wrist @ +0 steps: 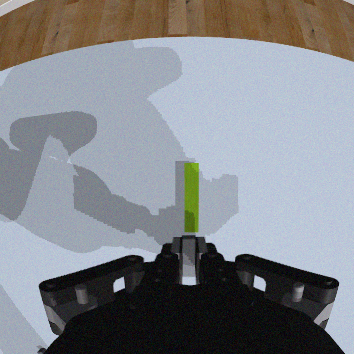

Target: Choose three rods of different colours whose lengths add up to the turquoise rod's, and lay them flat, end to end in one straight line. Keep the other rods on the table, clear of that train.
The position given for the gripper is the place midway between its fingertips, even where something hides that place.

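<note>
You'd see the gripper [188,248] here, and there's a lime green rod [190,168] as well.
</note>
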